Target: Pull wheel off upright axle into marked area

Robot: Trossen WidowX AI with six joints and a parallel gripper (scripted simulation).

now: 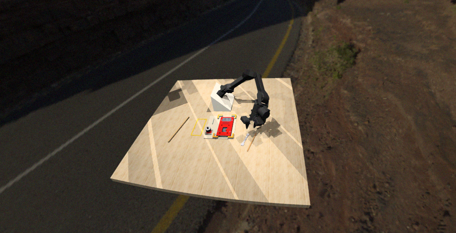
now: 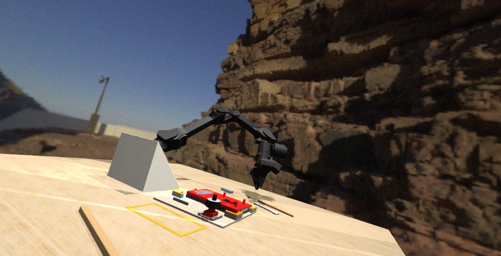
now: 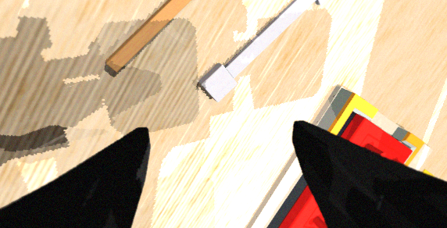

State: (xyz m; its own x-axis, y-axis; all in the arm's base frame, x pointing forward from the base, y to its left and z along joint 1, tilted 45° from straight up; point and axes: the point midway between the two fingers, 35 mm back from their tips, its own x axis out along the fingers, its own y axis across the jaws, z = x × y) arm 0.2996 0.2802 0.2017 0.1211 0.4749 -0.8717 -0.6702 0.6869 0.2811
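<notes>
The black wheel is 50 mm ahead of my gripper tip, 320 mm to the right of it and 20 mm below it. From my gripper tip the other things lie so: wrench (60 mm ahead, 30 mm to the right, 60 mm below).
</notes>
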